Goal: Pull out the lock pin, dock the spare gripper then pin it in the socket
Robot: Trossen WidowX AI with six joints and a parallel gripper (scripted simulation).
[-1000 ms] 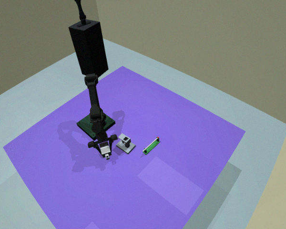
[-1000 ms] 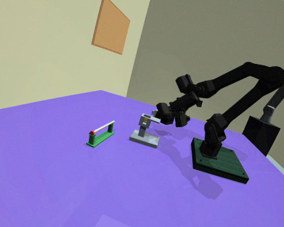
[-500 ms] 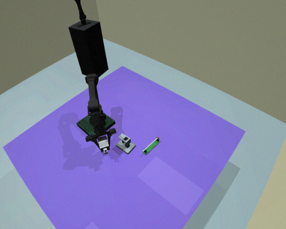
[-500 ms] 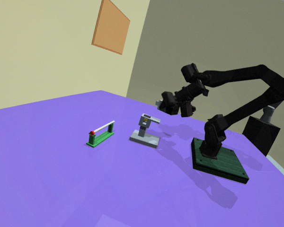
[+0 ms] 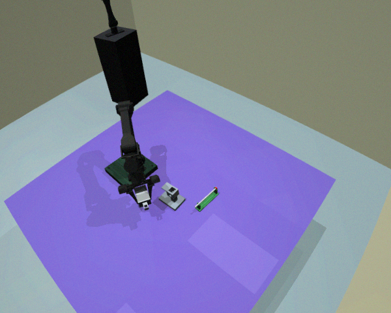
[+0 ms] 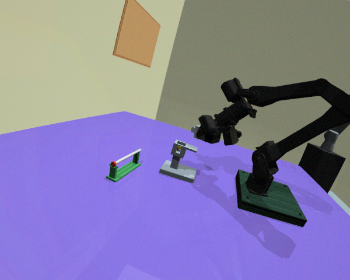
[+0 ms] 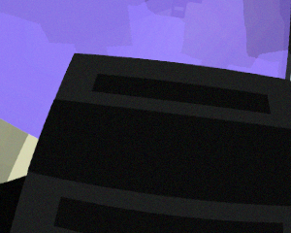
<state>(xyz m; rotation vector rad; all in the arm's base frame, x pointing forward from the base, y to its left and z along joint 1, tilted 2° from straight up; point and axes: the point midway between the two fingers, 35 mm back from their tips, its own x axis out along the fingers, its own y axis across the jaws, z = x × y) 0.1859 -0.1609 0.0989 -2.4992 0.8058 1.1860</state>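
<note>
Right now the grey mount is 5 cm ahead of my gripper tip, 13 cm to the left of it and 6 cm below it. Round my gripper tip: spare gripper (1 cm behind, 1 cm to the left, 1 cm above); green cradle (20 cm ahead, 21 cm to the left, 9 cm below).
</note>
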